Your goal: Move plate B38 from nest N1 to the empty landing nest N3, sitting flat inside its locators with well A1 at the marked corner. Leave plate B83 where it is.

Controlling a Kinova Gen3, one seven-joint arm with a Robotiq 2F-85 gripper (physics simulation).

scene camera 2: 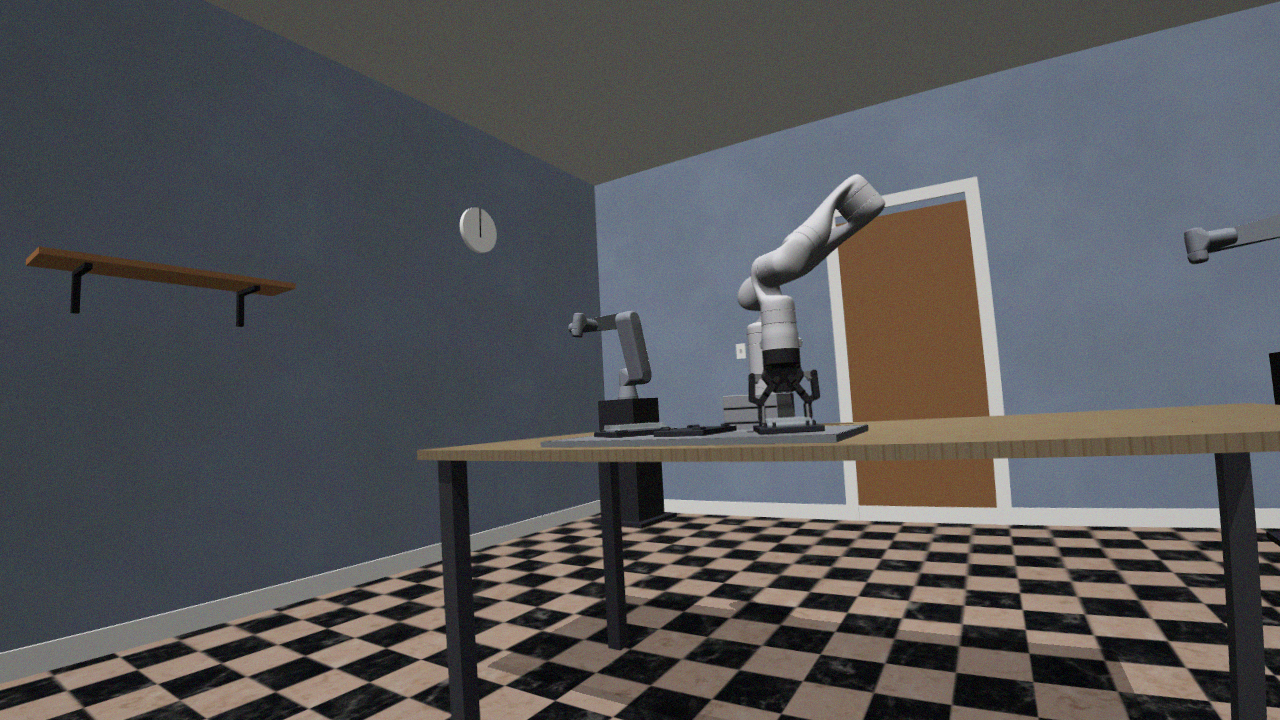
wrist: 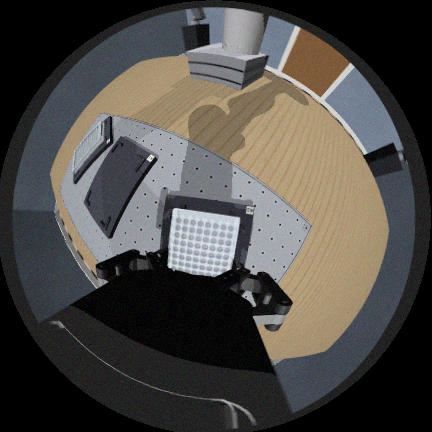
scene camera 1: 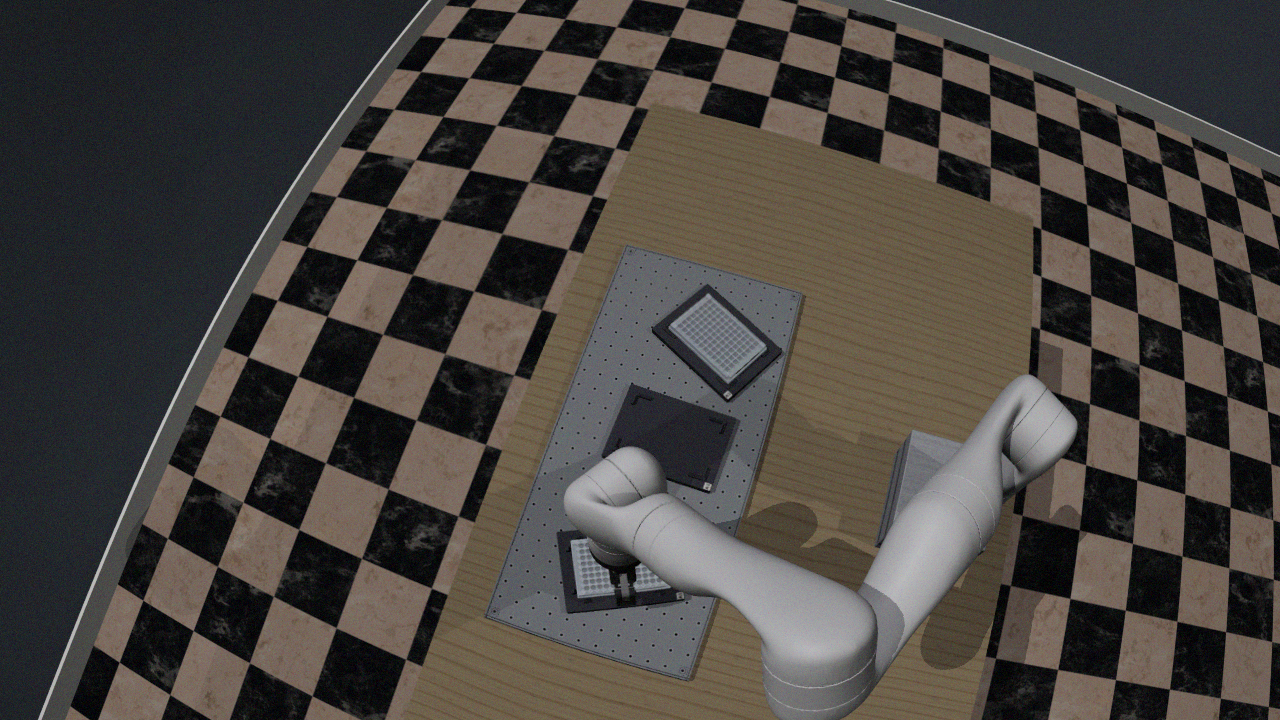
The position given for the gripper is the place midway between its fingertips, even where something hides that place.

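Observation:
Scene camera 2 shows the gripper (scene camera 2: 785, 423), which is visible in the wrist view as well (wrist: 199, 260). In scene camera 1 the gripper (scene camera 1: 620, 564) appears together with a well plate (scene camera 1: 592, 580) and a well plate (scene camera 1: 718, 338).

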